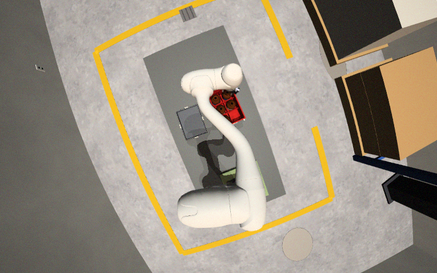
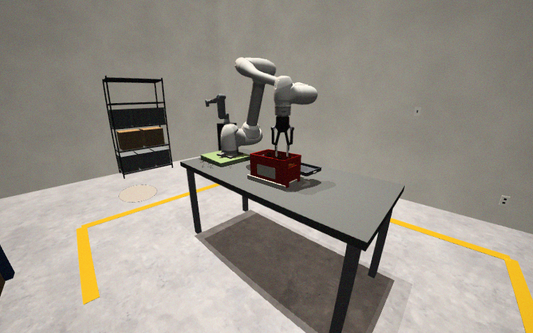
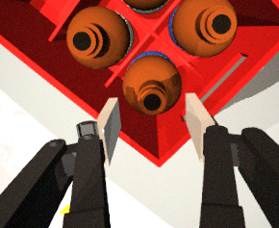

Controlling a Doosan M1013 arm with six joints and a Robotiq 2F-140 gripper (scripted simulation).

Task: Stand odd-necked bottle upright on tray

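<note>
My gripper is now 80 mm past the red crate, 60 mm to the right of it and 130 mm above it. The rest, counted from my hand: dark grey tray 30 mm behind, 360 mm to the left, 200 mm below.
</note>
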